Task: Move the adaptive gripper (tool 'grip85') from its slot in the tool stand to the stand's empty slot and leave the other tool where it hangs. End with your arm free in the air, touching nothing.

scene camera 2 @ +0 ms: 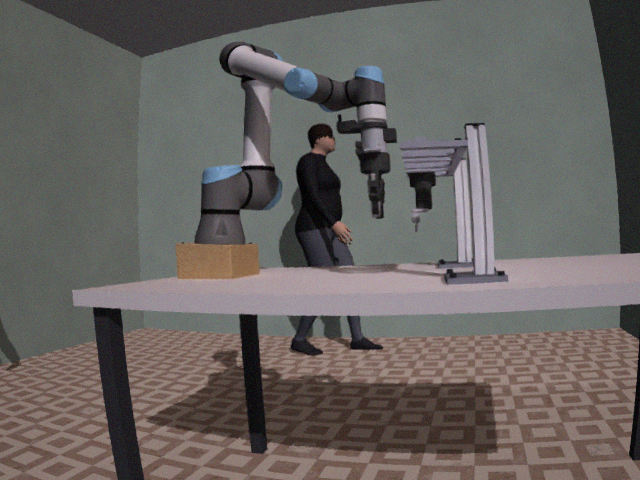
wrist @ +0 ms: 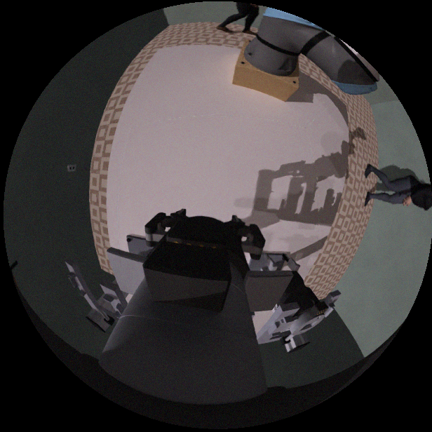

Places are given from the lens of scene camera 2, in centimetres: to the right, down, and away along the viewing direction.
adaptive gripper [scene camera 2: 374,160]: 13, -19, 118
